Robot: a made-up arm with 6 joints. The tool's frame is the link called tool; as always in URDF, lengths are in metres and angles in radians. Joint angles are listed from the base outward. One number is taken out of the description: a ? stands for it. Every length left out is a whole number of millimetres.
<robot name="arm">
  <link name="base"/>
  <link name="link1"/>
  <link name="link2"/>
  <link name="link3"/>
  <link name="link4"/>
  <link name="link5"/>
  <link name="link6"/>
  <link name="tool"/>
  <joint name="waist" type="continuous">
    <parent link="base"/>
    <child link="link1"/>
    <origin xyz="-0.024 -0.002 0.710" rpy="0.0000 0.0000 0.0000"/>
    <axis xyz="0 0 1"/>
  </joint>
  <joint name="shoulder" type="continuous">
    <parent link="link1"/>
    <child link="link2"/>
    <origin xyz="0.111 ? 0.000" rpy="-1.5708 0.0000 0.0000"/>
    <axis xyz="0 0 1"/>
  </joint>
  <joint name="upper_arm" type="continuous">
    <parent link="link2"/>
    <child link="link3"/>
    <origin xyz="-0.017 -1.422 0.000" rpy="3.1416 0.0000 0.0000"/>
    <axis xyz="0 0 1"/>
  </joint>
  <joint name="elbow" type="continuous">
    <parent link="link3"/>
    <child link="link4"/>
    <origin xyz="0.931 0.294 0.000" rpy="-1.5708 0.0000 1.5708"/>
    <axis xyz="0 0 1"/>
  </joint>
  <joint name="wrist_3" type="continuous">
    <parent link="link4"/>
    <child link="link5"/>
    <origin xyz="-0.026 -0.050 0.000" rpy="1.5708 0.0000 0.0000"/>
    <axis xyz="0 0 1"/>
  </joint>
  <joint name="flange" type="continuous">
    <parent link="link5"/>
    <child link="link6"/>
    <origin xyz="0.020 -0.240 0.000" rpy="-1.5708 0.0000 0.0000"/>
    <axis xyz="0 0 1"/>
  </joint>
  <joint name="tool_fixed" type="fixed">
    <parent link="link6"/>
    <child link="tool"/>
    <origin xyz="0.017 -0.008 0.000" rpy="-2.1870 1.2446 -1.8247"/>
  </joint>
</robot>
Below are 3 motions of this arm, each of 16 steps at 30 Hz.
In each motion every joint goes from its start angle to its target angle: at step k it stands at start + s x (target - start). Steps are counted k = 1, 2, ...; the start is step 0. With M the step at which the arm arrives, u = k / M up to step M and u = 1 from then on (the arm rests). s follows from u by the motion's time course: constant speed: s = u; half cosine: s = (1 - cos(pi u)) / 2; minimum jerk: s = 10 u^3 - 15 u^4 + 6 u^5.
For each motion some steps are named. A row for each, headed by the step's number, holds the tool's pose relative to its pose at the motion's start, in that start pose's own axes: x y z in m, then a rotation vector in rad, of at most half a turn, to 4 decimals.
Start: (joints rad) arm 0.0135 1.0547 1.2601 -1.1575 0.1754 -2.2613
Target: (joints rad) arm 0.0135 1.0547 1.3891 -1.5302 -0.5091 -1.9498
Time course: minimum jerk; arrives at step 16
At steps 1, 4, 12, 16:
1: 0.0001 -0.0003 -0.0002 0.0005 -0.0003 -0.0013
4: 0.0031 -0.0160 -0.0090 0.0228 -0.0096 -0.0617
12: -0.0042 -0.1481 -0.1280 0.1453 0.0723 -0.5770
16: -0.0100 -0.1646 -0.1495 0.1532 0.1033 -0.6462

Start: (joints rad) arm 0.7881 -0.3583 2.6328 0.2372 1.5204 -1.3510
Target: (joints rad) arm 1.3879 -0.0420 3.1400 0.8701 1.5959 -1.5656
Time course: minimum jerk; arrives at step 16
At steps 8, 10, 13, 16:
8: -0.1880 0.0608 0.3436 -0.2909 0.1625 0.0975
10: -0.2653 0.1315 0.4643 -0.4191 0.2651 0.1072
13: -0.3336 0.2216 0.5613 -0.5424 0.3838 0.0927
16: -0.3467 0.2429 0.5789 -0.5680 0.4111 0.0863

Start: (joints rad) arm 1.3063 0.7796 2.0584 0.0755 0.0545 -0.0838
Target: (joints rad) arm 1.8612 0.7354 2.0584 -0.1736 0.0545 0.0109
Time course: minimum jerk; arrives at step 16
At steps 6, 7, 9, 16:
6: -0.0503 0.1392 0.0838 0.1820 0.0279 0.0610
7: -0.0715 0.1892 0.1220 0.2539 0.0396 0.0850
9: -0.1187 0.2853 0.2116 0.4071 0.0659 0.1360
16: -0.2000 0.4108 0.3807 0.6604 0.1133 0.2202

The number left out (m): 0.020
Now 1 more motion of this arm.
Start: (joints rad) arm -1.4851 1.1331 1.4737 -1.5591 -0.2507 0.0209
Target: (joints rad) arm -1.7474 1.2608 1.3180 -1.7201 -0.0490 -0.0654
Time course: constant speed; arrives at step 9
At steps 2, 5, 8, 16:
2: 0.0042 -0.1652 0.0953 0.0839 -0.0549 -0.0770
5: -0.0196 -0.4188 0.2356 0.2122 -0.1466 -0.1894
8: -0.0796 -0.6758 0.3685 0.3430 -0.2490 -0.2978
16: -0.1076 -0.7616 0.4103 0.3870 -0.2854 -0.3330

